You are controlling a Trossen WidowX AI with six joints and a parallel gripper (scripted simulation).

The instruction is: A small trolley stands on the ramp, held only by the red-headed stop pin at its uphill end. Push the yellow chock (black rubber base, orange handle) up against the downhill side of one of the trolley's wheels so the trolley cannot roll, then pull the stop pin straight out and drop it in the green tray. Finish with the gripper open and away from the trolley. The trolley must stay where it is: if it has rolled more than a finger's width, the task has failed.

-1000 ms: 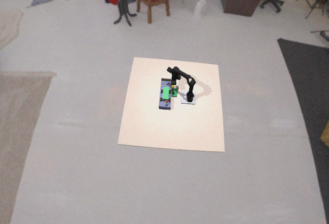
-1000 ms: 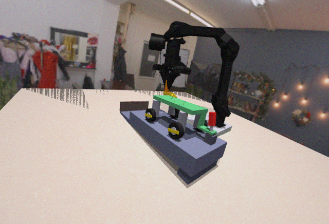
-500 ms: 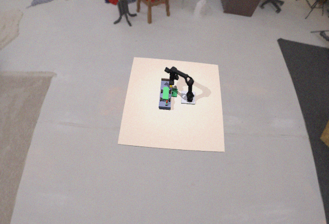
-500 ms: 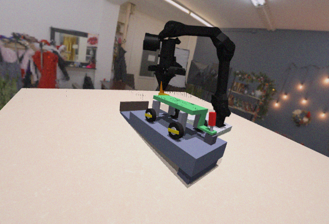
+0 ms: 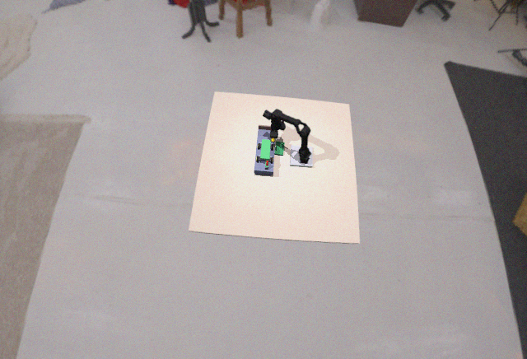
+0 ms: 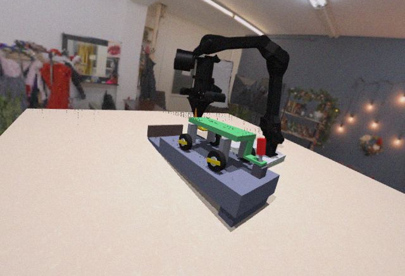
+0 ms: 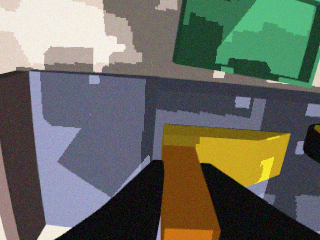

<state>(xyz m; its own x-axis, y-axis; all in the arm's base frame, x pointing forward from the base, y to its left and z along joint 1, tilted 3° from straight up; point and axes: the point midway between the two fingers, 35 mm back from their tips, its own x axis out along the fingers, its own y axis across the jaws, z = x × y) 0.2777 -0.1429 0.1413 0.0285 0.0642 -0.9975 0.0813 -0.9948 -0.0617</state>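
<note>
The red-headed stop pin lies 28 cm to the left of my gripper tip, 1 cm ahead of it and 1 cm above it. The rest, counted from my gripper tip: green tray 12 cm below, 7 cm to the left, 7 cm behind; dark end block 10 cm to the right, 9 cm below, 6 cm ahead; yellow chock 2 cm to the left, 1 cm below.
</note>
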